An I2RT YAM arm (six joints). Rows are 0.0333 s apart.
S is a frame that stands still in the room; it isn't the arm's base.
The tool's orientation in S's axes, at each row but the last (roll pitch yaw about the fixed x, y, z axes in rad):
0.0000, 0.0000, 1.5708
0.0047, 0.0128, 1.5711
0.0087, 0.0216, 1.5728
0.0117, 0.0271, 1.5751
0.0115, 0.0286, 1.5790
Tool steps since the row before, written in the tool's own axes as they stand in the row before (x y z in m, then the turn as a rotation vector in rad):
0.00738, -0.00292, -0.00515, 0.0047, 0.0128, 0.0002
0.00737, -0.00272, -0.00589, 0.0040, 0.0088, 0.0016
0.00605, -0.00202, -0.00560, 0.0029, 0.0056, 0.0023
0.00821, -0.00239, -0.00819, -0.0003, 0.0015, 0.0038
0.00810, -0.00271, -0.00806, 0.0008, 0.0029, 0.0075
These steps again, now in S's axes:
0.00292, 0.00738, -0.00515, -0.0128, 0.0047, 0.0002
0.00269, 0.00729, -0.00600, -0.0088, 0.0040, 0.0016
0.00196, 0.00593, -0.00575, -0.0056, 0.0029, 0.0023
0.00226, 0.00799, -0.00844, -0.0015, -0.0002, 0.0038
0.00255, 0.00789, -0.00832, -0.0028, 0.0010, 0.0075

